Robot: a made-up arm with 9 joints. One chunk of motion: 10 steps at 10 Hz.
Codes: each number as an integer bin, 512 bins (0 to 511) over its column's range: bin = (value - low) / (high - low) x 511, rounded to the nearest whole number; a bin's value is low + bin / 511 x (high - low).
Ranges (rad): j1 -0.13..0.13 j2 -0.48..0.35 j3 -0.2..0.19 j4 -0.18..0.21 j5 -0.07..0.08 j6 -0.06..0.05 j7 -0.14..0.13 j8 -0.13..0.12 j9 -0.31..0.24
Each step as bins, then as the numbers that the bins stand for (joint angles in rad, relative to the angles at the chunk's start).
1 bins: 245 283 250 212 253 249 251 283 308
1 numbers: -0.0053 -0.0203 -0.0092 -0.0182 0.0043 -0.0064 -0.0074 0.0085 0.0215
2 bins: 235 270 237 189 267 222 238 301 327
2 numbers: -0.0104 -0.0414 -0.0191 -0.0358 0.0084 -0.0122 -0.0142 0.0173 0.0420
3 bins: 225 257 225 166 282 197 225 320 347
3 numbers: -0.0155 -0.0626 -0.0283 -0.0533 0.0128 -0.0176 -0.0211 0.0266 0.0635
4 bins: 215 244 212 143 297 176 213 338 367
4 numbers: -0.0206 -0.0837 -0.0382 -0.0709 0.0172 -0.0221 -0.0275 0.0354 0.0850
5 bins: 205 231 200 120 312 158 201 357 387
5 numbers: -0.0257 -0.1048 -0.0474 -0.0884 0.0216 -0.0260 -0.0338 0.0447 0.1065
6 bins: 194 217 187 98 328 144 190 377 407
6 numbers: -0.0313 -0.1275 -0.0573 -0.1052 0.0263 -0.0290 -0.0396 0.0544 0.1281
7 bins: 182 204 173 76 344 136 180 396 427
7 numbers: -0.0374 -0.1486 -0.0680 -0.1220 0.0310 -0.0307 -0.0449 0.0637 0.1496
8 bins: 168 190 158 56 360 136 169 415 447
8 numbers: -0.0445 -0.1714 -0.0794 -0.1373 0.0357 -0.0307 -0.0507 0.0730 0.1711
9 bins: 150 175 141 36 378 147 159 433 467
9 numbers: -0.0537 -0.1958 -0.0924 -0.1525 0.0410 -0.0284 -0.0560 0.0818 0.1926
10 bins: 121 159 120 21 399 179 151 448 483
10 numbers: -0.0684 -0.2217 -0.1084 -0.1640 0.0471 -0.0215 -0.0602 0.0892 0.2099
